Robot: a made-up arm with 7 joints. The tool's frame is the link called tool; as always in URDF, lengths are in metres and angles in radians.
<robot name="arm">
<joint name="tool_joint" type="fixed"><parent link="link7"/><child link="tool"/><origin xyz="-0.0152 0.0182 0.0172" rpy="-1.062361 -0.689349 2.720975"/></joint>
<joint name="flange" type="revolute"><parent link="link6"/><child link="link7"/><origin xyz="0.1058 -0.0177 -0.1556" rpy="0 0 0"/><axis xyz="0 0.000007 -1"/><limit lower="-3.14" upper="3.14" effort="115" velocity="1.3"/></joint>
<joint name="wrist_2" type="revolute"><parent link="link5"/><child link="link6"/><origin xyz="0.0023 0.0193 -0.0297" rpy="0 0 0"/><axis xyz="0 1 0.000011"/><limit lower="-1.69" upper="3.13" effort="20" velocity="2.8"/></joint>
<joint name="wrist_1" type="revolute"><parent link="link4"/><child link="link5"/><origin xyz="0.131 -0.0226 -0.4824" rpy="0 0 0"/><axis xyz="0 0.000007 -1"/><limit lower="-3.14" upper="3.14" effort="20" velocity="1.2"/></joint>
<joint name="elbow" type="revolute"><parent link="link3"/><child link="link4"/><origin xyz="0.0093 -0.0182 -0.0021" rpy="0 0 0"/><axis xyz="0 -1 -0.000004"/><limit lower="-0.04" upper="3.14" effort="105" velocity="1.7"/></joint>
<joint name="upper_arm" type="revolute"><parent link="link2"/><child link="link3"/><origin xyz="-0.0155 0.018 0.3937" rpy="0 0 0"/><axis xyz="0 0 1"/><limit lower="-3.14" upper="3.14" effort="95" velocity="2.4"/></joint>
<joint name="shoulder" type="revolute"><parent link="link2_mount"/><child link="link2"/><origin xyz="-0.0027 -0.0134 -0.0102" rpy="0 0 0"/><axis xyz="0 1 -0.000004"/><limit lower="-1.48" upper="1.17" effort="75" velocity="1"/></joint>
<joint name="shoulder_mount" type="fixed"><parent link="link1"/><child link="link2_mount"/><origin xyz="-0.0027 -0.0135 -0.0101" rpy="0 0 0"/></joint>
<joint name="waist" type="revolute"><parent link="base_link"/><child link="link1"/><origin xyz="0.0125 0.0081 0.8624" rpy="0 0 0"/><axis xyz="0 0 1"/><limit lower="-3.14" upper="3.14" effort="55" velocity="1.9"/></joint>
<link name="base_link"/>
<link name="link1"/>
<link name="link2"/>
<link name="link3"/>
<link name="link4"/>
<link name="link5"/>
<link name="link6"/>
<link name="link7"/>
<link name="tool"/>
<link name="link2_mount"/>
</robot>
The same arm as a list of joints. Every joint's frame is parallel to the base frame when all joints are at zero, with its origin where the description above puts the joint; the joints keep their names.
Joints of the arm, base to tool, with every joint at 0 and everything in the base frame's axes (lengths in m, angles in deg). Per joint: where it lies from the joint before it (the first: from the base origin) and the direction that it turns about. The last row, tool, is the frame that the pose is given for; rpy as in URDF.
waist: axis 0 0 1 origin 0.0125 0.0081 0.8624
shoulder: axis 0 1 0 origin -0.0054 -0.0269 -0.0203
upper_arm: axis 0 0 1 origin -0.0155 0.018 0.3937
elbow: axis 0 -1 0 origin 0.0093 -0.0182 -0.0021
wrist_1: axis 0 0 -1 origin 0.131 -0.0226 -0.4824
wrist_2: axis 0 1 0 origin 0.0023 0.0193 -0.0297
flange: axis 0 0 -1 origin 0.1058 -0.0177 -0.1556
tool: origin -0.0152 0.0182 0.0172 rpy -60.87 -39.5 155.9
Joint limits (deg, base to tool): -179.91..179.91 -84.8..67.04 -179.91..179.91 -2.29..179.91 -179.91..179.91 -96.83..179.34 -179.91..179.91

